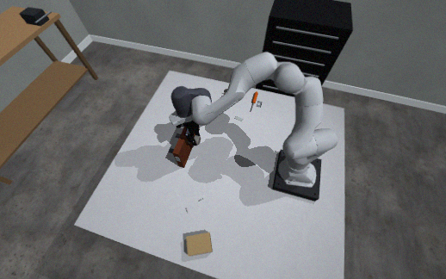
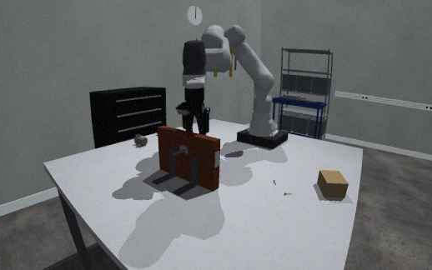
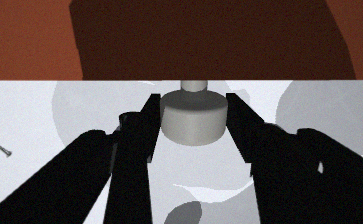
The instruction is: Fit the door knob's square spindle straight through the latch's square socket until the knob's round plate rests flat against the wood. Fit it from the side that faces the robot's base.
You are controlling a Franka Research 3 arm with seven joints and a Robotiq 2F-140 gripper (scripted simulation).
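Now: the grey door knob 30 mm ahead of my hand and 20 mm below it. Round my hand: cardboard box (520 mm to the left, 230 mm behind, 120 mm below); then orange-handled screwdriver (510 mm to the right, 250 mm behind, 140 mm below); then red-brown wooden door block (60 mm ahead, 40 mm below).
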